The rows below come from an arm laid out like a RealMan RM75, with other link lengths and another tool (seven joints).
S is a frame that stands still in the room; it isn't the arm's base.
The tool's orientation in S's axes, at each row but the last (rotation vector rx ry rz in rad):
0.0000, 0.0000, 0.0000
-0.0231, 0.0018, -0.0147
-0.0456, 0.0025, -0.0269
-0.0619, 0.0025, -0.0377
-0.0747, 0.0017, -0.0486
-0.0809, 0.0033, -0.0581
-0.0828, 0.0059, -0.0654
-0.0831, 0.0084, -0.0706
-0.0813, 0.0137, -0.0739
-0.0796, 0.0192, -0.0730
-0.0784, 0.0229, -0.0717
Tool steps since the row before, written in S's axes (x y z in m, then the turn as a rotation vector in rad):
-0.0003, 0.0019, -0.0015, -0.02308, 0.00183, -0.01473
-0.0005, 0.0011, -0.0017, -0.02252, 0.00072, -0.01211
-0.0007, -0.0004, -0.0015, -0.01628, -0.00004, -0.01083
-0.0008, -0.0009, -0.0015, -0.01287, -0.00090, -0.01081
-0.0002, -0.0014, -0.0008, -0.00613, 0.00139, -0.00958
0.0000, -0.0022, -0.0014, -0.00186, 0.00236, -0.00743
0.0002, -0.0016, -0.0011, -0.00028, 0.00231, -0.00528
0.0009, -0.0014, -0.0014, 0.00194, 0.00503, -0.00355
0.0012, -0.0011, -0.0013, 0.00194, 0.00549, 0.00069
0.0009, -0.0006, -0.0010, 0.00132, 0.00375, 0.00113
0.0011, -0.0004, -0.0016, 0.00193, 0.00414, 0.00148
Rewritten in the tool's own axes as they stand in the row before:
-0.0003, 0.0019, -0.0015, -0.02308, 0.00183, -0.01473
-0.0005, 0.0011, -0.0017, -0.02251, 0.00067, -0.01213
-0.0007, -0.0003, -0.0015, -0.01625, 0.00002, -0.01087
-0.0008, -0.0008, -0.0016, -0.01281, -0.00071, -0.01089
-0.0001, -0.0013, -0.0009, -0.00619, 0.00180, -0.00947
0.0001, -0.0021, -0.0016, -0.00199, 0.00284, -0.00723
0.0003, -0.0015, -0.0012, -0.00041, 0.00272, -0.00507
0.0010, -0.0012, -0.0015, 0.00160, 0.00543, -0.00310
0.0013, -0.0009, -0.0014, 0.00152, 0.00554, 0.00116
0.0010, -0.0005, -0.0010, 0.00102, 0.00373, 0.00145
0.0012, -0.0002, -0.0016, 0.00159, 0.00414, 0.00185

